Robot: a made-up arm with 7 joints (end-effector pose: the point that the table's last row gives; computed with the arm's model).
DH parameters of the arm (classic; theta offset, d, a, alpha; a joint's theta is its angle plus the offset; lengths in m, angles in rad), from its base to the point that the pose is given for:
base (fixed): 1.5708 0.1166 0 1.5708
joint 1: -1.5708 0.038 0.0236 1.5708
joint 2: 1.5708 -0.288 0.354 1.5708
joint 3: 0 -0.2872 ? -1.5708
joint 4: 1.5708 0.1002 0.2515 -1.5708
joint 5: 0 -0.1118 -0.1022 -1.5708
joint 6: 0 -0.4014 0.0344 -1.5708
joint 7: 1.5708 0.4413 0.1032 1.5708
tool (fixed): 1.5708 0.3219 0 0
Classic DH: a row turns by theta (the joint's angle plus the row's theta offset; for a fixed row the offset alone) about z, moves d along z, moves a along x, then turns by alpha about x.
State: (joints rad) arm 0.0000 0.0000 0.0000 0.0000 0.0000 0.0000 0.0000
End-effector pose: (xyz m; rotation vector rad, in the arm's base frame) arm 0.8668 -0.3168 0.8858 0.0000 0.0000 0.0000
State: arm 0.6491 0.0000 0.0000 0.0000 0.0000 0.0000 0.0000
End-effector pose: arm 0.8668 -0.7173 0.5379 0.6491 0.0000 0.0000
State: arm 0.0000 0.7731 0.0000 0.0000 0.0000 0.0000 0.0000
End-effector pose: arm 0.0775 -0.3168 1.2392 0.0000 -0.7731 0.0000
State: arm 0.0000 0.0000 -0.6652 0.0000 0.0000 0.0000 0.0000
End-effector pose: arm 1.1389 0.1052 0.8858 0.0000 0.0000 0.6652
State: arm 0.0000 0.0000 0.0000 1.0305 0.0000 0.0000 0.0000
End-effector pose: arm 0.1646 -0.3168 1.1146 0.0000 -1.0305 0.0000
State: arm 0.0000 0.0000 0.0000 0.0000 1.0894 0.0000 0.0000
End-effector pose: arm 0.8668 0.1794 1.1966 -1.0894 0.0000 0.0000
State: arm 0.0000 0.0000 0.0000 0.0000 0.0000 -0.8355 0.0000
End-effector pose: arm 0.4573 -0.3168 1.0958 0.0000 -0.8355 0.0000
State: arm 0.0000 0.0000 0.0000 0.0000 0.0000 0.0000 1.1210
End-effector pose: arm 0.8668 -0.5484 0.6109 1.1210 0.0000 0.0000
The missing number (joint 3, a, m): -0.0783
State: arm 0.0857 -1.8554 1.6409 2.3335 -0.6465 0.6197 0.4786
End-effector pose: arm 0.9544 0.6702 0.0392 -0.5171 0.5457 0.4391
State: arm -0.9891 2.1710 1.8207 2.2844 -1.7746 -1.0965 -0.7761
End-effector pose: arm -0.1907 -0.0239 -0.4161 -0.6525 1.5039 -0.3027
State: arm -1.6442 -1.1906 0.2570 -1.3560 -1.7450 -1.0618 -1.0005
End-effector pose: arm 0.3012 -0.0813 0.2898 1.3354 -0.2229 2.6037
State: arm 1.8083 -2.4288 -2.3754 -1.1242 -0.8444 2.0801 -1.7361
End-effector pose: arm -0.0581 0.4370 0.1719 0.5173 1.5174 0.1666
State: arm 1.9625 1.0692 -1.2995 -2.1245 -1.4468 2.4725 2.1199
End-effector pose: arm -0.5397 -0.5928 -0.0342 0.2595 -2.5930 0.4483
